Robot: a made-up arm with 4 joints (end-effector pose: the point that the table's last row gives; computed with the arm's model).
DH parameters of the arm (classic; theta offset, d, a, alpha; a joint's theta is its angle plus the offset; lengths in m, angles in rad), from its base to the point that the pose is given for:
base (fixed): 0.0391 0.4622 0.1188 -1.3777
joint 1: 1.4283 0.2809 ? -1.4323
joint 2: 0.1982 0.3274 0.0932 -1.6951
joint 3: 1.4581 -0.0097 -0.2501 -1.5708
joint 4: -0.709 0 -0.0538 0
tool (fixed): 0.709 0.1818 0 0
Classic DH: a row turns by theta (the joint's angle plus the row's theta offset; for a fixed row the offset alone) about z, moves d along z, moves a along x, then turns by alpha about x.
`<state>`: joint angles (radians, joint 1 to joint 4).
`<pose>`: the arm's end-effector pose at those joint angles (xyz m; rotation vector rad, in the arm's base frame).
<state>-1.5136 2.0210 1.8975 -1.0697</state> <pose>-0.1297 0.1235 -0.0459 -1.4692 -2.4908 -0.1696</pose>
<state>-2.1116 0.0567 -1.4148 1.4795</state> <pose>-0.0370 0.3979 0.2289 -0.2414 -0.7220 1.1438</pose>
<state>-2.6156 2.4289 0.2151 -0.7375</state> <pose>0.6457 0.4382 0.2800 0.4079 0.6108 2.7368</pose>
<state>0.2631 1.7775 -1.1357 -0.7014</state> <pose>-0.1241 0.4675 0.5341 -2.1202 0.5471 -1.3952</pose>
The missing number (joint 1, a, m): -0.1034
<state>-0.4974 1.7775 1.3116 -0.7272</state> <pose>-0.4968 0.1311 0.2588 -1.3166 -1.5381 0.0228</pose>
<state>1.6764 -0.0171 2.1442 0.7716</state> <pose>-0.2372 0.1721 0.8547 0.0249 -0.5522 0.9248</pose>
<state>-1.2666 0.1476 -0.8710 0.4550</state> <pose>-0.2881 0.4679 0.2817 0.0037 -0.3493 0.1283</pose>
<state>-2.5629 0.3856 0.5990 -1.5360</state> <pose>0.6207 0.4388 0.2228 -1.5888 2.0466 0.7565</pose>
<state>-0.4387 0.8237 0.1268 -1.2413</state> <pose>-0.4246 0.4604 0.3527 -0.4475 -0.8439 -1.4490</pose>
